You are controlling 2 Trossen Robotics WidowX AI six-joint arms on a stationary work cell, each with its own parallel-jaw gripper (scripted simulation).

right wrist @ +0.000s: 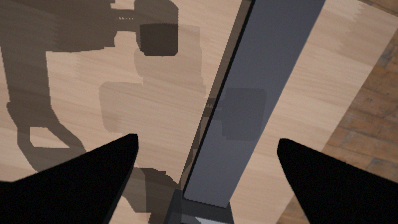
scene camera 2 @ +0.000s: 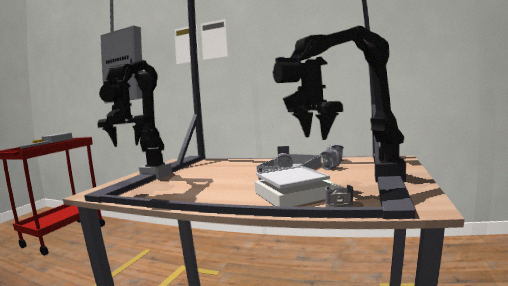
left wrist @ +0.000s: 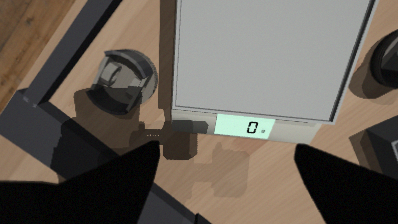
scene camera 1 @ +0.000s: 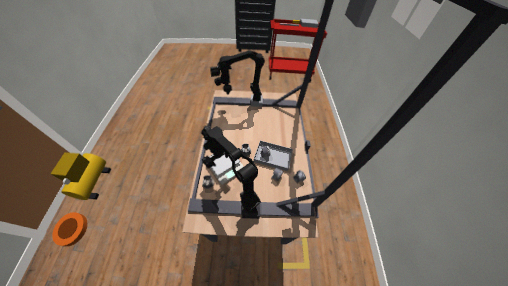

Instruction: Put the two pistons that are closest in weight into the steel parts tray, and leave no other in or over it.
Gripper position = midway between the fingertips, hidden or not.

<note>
In view: my left gripper [scene camera 2: 315,138], my right gripper [scene camera 2: 126,146], a steel parts tray [scene camera 1: 280,157] and a white scale [scene camera 2: 296,195].
My left gripper also shows in the left wrist view [left wrist: 226,149]. My right gripper also shows in the right wrist view [right wrist: 208,143]. The right wrist view does not show the steel parts tray: it is out of frame. The right wrist view does not show the white scale: it is out of frame.
</note>
